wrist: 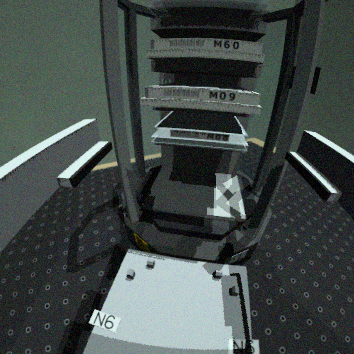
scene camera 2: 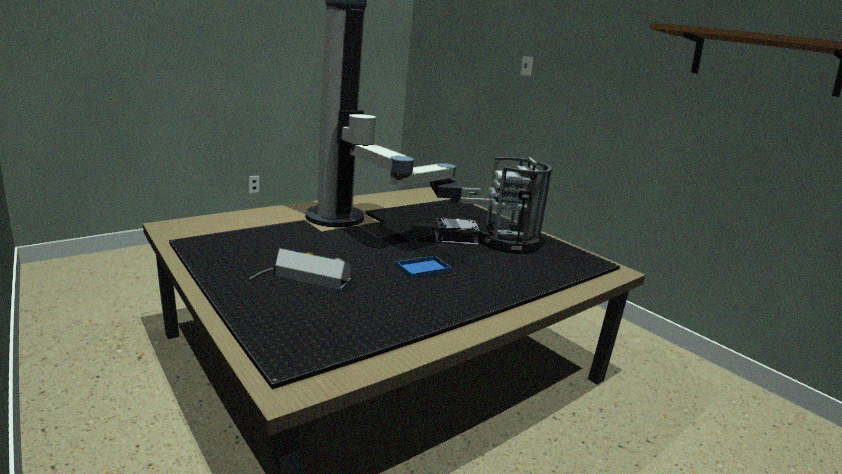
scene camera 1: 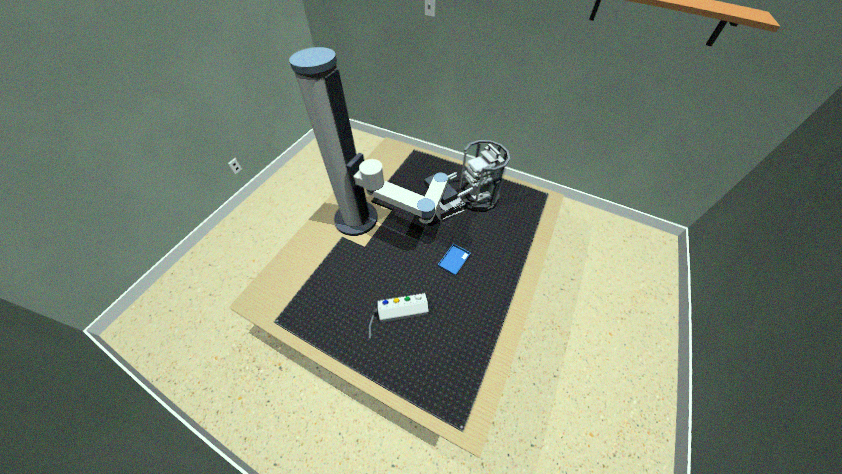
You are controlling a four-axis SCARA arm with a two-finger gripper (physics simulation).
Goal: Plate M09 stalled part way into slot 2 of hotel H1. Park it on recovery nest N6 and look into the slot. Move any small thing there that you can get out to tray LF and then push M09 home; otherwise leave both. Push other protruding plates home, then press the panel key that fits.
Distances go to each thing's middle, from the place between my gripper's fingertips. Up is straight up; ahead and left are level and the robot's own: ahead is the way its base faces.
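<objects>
The round plate rack (scene camera 2: 514, 226) is, measured from my hand, 7 cm ahead of it, 10 cm to the left of it and 1 cm below it.
</objects>
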